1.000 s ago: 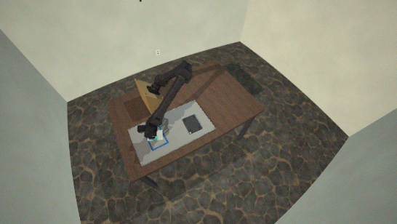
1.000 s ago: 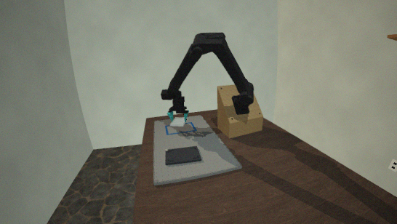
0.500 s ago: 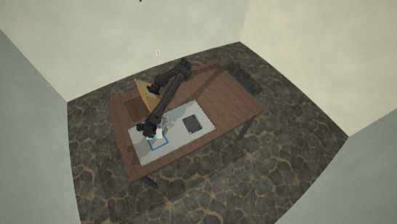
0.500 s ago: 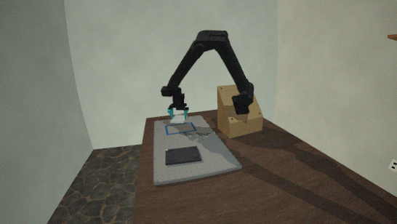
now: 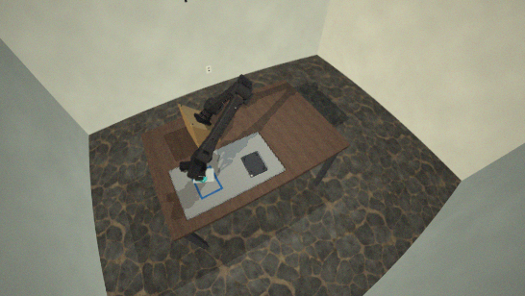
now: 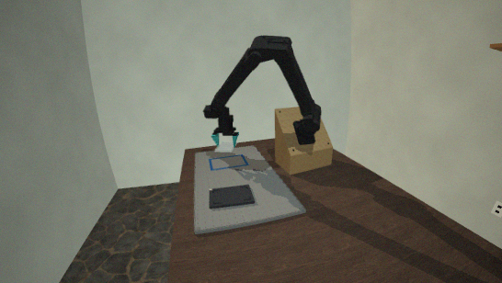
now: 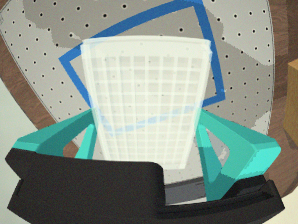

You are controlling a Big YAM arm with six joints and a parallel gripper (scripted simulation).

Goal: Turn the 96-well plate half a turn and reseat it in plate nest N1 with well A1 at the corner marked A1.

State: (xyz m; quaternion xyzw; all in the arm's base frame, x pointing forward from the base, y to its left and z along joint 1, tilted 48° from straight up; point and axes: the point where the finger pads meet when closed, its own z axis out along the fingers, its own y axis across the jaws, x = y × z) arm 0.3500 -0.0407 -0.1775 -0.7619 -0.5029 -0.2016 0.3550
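The dark plate nest N1 lies 330 mm to the left of my hand, 80 mm below it and 50 mm ahead of it. The rest, counted from my hand: A1 mark 270 mm to the left, 120 mm ahead, 80 mm below; then white 96-well plate right at my hand.
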